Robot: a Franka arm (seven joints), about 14 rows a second.
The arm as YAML. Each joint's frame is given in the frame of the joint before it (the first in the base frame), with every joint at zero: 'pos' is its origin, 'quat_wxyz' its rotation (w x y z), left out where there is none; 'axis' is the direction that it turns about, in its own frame. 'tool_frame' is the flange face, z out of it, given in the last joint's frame.
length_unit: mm
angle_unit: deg
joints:
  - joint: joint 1
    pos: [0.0, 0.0, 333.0]
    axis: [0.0, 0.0, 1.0]
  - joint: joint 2
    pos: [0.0, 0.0, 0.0]
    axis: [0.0, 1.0, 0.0]
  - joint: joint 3
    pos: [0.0, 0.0, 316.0]
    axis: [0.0, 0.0, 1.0]
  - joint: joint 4
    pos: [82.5, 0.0, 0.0]
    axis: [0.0, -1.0, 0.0]
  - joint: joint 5
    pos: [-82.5, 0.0, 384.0]
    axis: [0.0, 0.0, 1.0]
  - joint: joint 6
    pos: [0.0, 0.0, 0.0]
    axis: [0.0, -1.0, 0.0]
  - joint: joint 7
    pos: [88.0, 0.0, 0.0]
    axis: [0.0, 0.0, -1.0]
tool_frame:
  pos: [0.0, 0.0, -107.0]
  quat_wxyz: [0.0, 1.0, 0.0, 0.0]
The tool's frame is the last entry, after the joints.
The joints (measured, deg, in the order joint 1, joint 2, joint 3, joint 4, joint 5, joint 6, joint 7), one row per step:
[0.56, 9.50, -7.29, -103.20, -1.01, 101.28, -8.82]
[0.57, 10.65, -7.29, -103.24, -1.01, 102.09, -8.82]
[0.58, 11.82, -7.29, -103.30, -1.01, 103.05, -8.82]
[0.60, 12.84, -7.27, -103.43, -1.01, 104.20, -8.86]
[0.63, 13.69, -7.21, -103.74, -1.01, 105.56, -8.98]
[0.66, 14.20, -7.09, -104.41, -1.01, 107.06, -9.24]
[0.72, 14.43, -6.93, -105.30, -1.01, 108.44, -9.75]
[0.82, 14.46, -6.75, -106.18, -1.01, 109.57, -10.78]
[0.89, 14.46, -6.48, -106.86, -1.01, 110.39, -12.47]
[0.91, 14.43, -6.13, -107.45, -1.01, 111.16, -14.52]
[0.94, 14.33, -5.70, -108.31, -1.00, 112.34, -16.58]
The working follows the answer.
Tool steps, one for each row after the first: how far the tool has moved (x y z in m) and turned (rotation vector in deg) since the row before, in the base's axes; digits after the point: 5 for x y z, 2 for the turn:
[0.00358, -0.00002, -0.01108, -0.09, 0.39, 0.04]
[0.00364, -0.00004, -0.01135, -0.11, 0.28, 0.05]
[0.00339, 0.00024, -0.01022, -0.10, 0.01, 0.12]
[0.00280, 0.00074, -0.00968, -0.08, -0.19, 0.26]
[0.00120, 0.00139, -0.00881, 0.00, -0.31, 0.45]
[-0.00030, 0.00217, -0.00771, 0.10, -0.24, 0.75]
[-0.00102, 0.00283, -0.00582, 0.23, -0.19, 1.31]
[-0.00087, 0.00341, -0.00433, 0.39, -0.09, 2.01]
[-0.00064, 0.00368, -0.00339, 0.47, -0.15, 2.39]
[-0.00101, 0.00459, -0.00424, 0.48, -0.36, 2.49]

Tool pose at each row, in the base's axes (x y z in m, rotation vector in deg; rounded; the steps above come from the unrounded poses):
[0.58072, -0.06686, 0.43746, 178.44, 3.68, -18.03]
[0.58430, -0.06689, 0.42638, 178.28, 3.73, -18.62]
[0.58794, -0.06693, 0.41503, 178.13, 3.79, -19.04]
[0.59133, -0.06669, 0.40481, 178.01, 3.96, -19.04]
[0.59413, -0.06596, 0.39513, 177.92, 4.35, -18.73]
[0.59533, -0.06457, 0.38632, 177.90, 5.04, -18.24]
[0.59502, -0.06240, 0.37861, 177.92, 6.21, -17.85]
[0.59401, -0.05957, 0.37279, 177.96, 8.28, -17.53]
[0.59314, -0.05615, 0.36846, 177.98, 11.47, -17.34]
[0.59250, -0.05248, 0.36507, 177.95, 15.26, -17.05]
[0.59149, -0.04788, 0.36083, 177.84, 19.21, -16.41]

